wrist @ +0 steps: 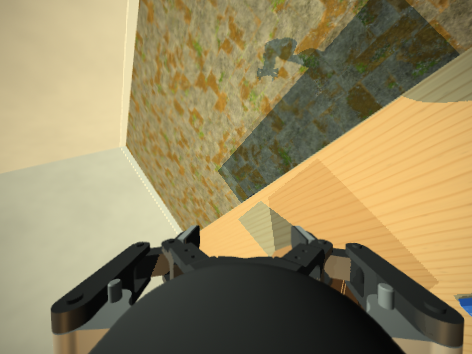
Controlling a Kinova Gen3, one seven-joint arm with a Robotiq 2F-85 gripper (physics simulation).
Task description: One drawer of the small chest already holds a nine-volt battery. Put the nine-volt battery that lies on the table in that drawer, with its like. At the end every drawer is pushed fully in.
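Note:
My gripper (244,235) is open, its two dark fingertips wide apart in the lower middle of the wrist view. I see no object held between them. Beyond and between the fingertips is a small grey-green angular shape (259,220), partly hidden by the right finger; I cannot tell what it is. Brown surfaces show in small gaps behind the right finger linkage, too hidden to name. The nine-volt battery on the table and the chest's drawers cannot be made out in this view.
The wooden table (390,170) spans the right side, with a shadow across it. A blue object (466,305) is cut off at the lower right edge. A grey-green surface (447,82) lies at the upper right. Mottled floor (195,100) and pale walls (60,75) lie beyond the table edge.

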